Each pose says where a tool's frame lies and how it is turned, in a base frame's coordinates. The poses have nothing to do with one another.
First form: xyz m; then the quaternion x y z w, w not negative.
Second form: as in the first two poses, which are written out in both.
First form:
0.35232 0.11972 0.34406 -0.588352 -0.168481 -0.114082 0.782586
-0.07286 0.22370 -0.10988 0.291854 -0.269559 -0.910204 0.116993
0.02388 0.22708 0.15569 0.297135 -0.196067 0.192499 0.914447
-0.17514 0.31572 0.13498 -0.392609 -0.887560 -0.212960 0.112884
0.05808 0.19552 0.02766 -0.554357 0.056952 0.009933 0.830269
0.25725 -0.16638 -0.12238 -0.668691 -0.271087 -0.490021 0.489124
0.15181 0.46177 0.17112 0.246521 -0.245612 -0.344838 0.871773
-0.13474 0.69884 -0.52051 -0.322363 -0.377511 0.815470 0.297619
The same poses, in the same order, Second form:
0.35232 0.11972 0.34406 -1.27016 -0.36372 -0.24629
-0.07286 0.22370 -0.10988 0.85431 -0.78905 -2.66432
0.02388 0.22708 0.15569 0.61182 -0.40371 0.39637
-0.17514 0.31572 0.13498 -1.15195 -2.60419 -0.62485
0.05808 0.19552 0.02766 -1.17604 0.12082 0.02107
0.25725 -0.16638 -0.12238 -1.62488 -0.65872 -1.19072
0.15181 0.46177 0.17112 0.51526 -0.51336 -0.72075
-0.13474 0.69884 -0.52051 -0.85672 -1.00328 2.16722

